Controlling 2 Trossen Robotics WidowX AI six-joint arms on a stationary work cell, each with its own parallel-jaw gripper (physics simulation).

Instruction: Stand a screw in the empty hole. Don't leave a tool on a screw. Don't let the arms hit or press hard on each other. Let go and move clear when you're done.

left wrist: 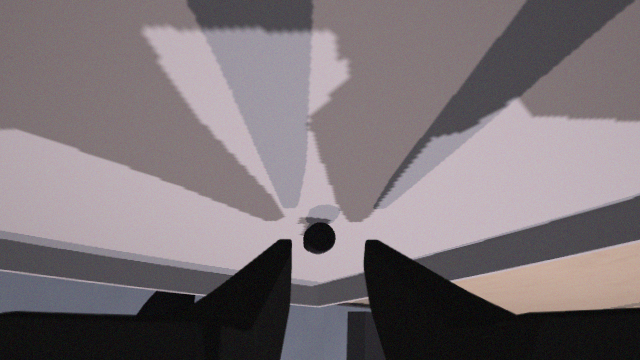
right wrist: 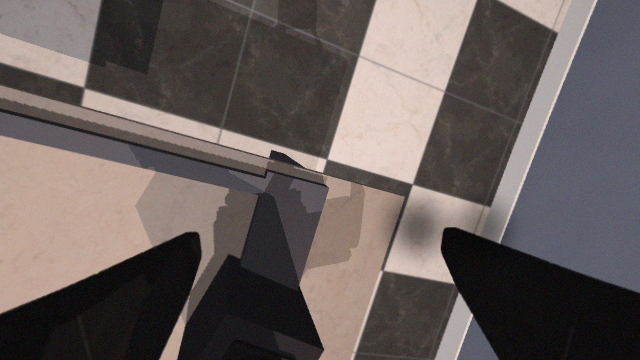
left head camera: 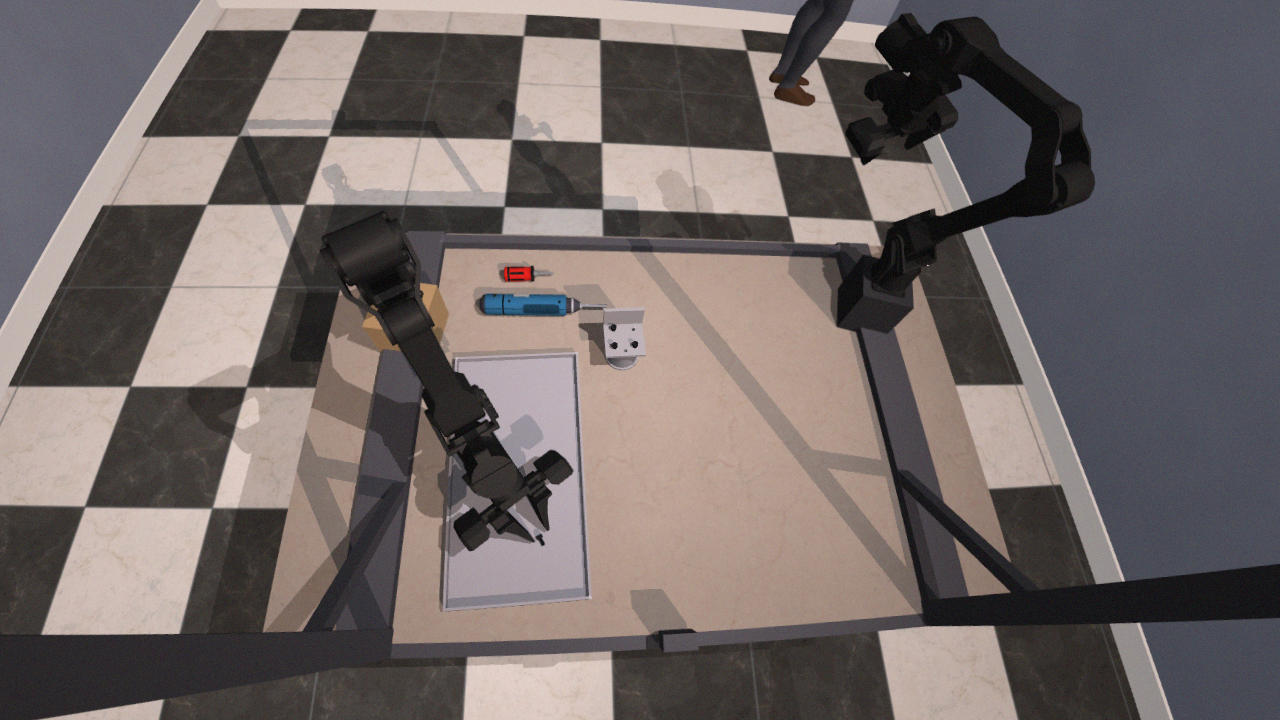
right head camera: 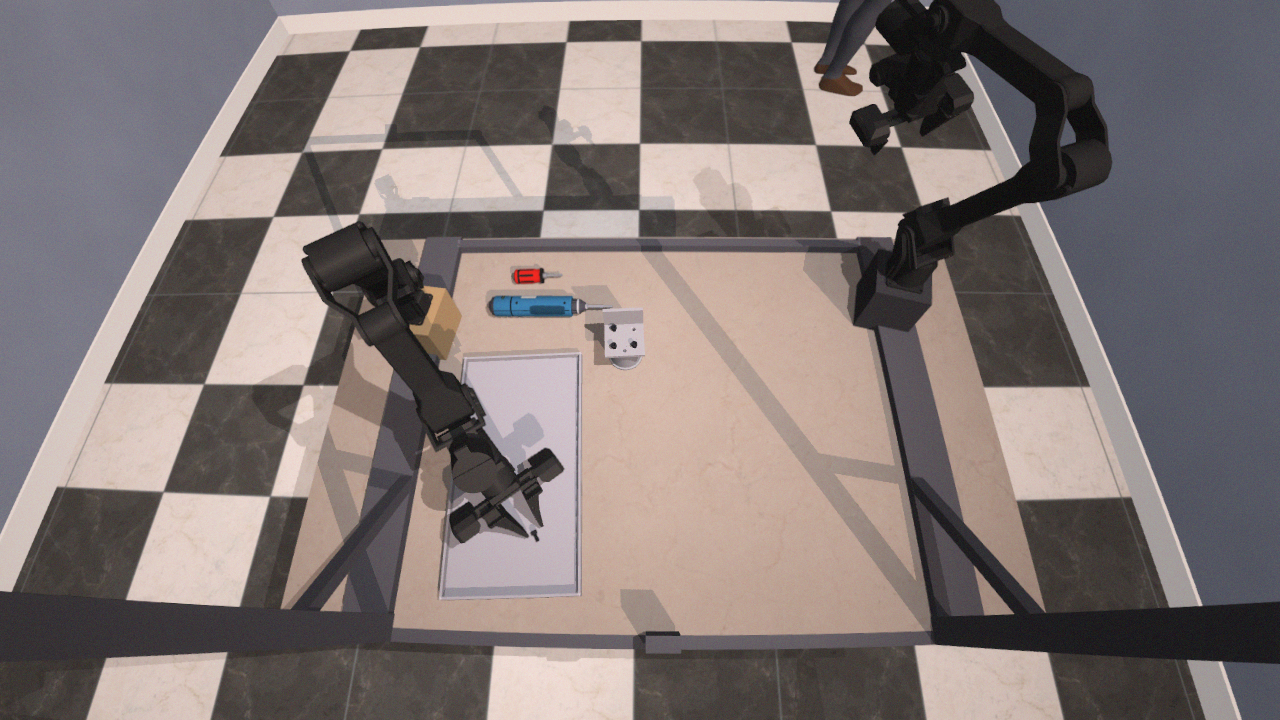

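Pixels of known places: left gripper, fingertip midpoint: (left wrist: 328, 252) (left head camera: 540, 535) (right head camera: 534, 531); right gripper, fingertip midpoint: (right wrist: 323, 240) (left head camera: 884, 155) (right head camera: 897, 143); left arm's base, link origin: (right head camera: 411, 308); right arm's base, link origin: (left head camera: 888, 280) (right head camera: 904, 275).
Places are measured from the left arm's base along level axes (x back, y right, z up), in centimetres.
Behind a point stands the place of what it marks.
A small black screw (left head camera: 539, 539) {x -29.4, y 33.8, z -8.5 cm} (right head camera: 534, 534) {x -29.5, y 33.7, z -8.4 cm} (left wrist: 319, 238) {x -29.4, y 33.4, z -8.6 cm} is in the grey tray; in the left wrist view its round head shows just beyond and between the fingertips. My left gripper (left head camera: 542, 535) {x -29.5, y 33.2, z -8.2 cm} (right head camera: 534, 531) {x -29.5, y 33.2, z -8.2 cm} (left wrist: 328, 252) {x -29.5, y 33.2, z -8.2 cm} is partly open over the tray, with nothing between its fingers. A light grey bracket (left head camera: 623, 351) {x -38.9, y 1.7, z -3.0 cm} (right head camera: 623, 351) {x -39.0, y 1.5, z -3.2 cm} stands right of the tray's upper corner; its top face bears dark screws at three spots and a small bare hole (left head camera: 633, 329) {x -40.2, y -3.3, z -3.5 cm} (right head camera: 633, 329) {x -40.0, y -3.3, z -3.5 cm} at the upper right. My right gripper (right wrist: 323, 240) {x -81.8, y -35.9, z 16.0 cm} is wide open and empty, raised high at the upper right in the head views.
The grey tray (left head camera: 583, 447) {x -34.1, y 18.2, z -8.0 cm} (right head camera: 579, 447) {x -33.9, y 18.4, z -8.0 cm} lies under my left arm. A blue electric screwdriver (left head camera: 528, 305) {x -20.3, y -6.9, z -5.9 cm} (right head camera: 535, 306) {x -20.4, y -7.0, z -5.9 cm} lies with its bit toward the bracket. A red screwdriver (left head camera: 518, 274) {x -16.8, y -14.3, z -7.0 cm} (right head camera: 529, 275) {x -17.1, y -14.6, z -6.9 cm} lies above it. A tan block (left head camera: 431, 308) {x -5.0, y -0.8, z -1.0 cm} (right head camera: 440, 322) {x -5.0, y 0.8, z -2.5 cm} stands by my left arm.
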